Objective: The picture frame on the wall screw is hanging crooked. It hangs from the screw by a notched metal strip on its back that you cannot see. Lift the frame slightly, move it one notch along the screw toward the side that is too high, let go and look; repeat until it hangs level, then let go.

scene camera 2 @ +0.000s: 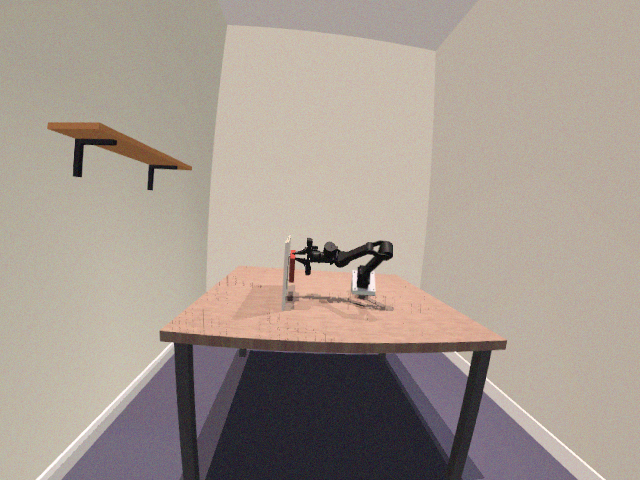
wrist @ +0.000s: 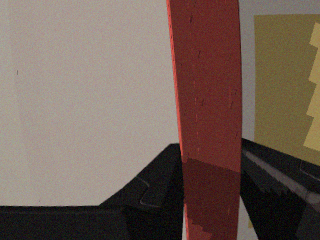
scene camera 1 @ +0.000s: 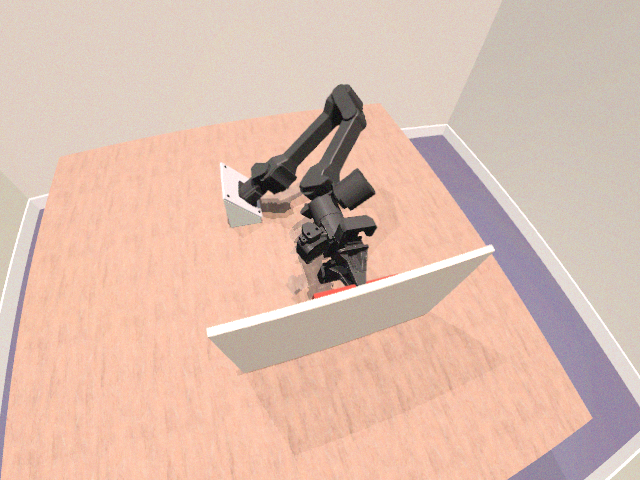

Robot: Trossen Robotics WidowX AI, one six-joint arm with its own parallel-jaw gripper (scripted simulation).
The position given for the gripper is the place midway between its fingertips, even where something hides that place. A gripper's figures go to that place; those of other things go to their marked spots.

The gripper (wrist: 205, 151) is 10 cm from the lens. A picture frame (wrist: 236, 76) is 8 cm from the lens. A wall panel (wrist: 97, 103): 11 cm from the lens. The marked spots on the wall panel and the picture frame are 6 cm apart.
